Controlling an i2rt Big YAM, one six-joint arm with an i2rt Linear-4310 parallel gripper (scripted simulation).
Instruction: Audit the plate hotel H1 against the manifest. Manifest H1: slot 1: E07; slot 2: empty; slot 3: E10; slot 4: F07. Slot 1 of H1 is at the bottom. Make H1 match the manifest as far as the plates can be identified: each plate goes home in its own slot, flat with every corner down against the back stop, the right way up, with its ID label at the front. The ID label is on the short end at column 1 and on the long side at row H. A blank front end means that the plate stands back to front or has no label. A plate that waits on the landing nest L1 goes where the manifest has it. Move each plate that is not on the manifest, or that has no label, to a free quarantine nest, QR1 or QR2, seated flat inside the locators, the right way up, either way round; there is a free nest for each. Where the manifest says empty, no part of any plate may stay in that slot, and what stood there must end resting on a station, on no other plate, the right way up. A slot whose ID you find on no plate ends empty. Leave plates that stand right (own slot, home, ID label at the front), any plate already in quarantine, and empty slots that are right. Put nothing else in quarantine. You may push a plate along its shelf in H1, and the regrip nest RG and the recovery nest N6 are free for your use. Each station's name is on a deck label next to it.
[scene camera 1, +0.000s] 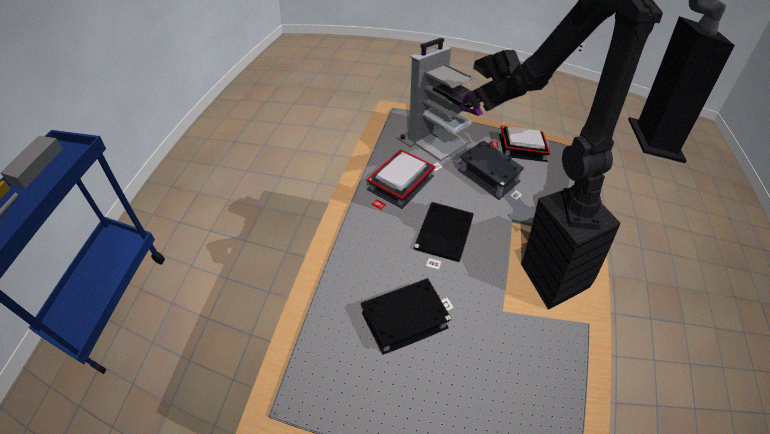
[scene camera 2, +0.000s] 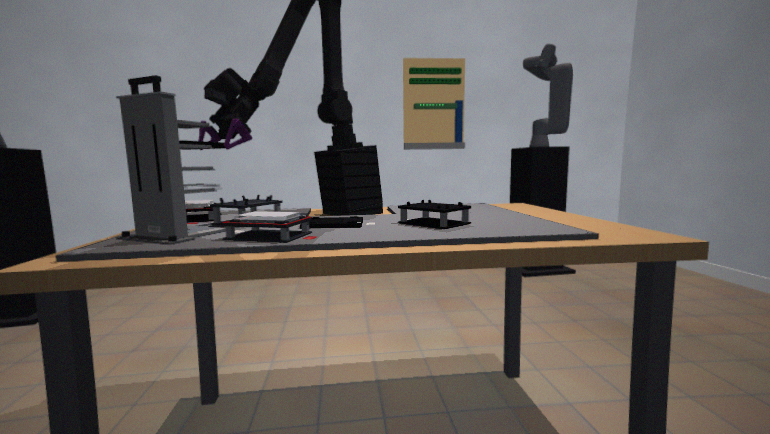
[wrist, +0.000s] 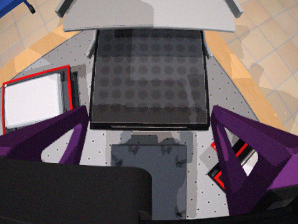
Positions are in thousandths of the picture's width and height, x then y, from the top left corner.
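My gripper (wrist: 502, 502) is 0.13 m from the lens. A dark plate (wrist: 482, 355) is 0.12 m from the lens, whereas for a white plate (wrist: 129, 444) it is 0.36 m from the lens, so the dark plate is nearer to the lens than the white plate. A regrip nest (wrist: 569, 819) is 0.29 m from the lens. As for the marked spots on the regrip nest and the white plate, they are 0.27 m apart.
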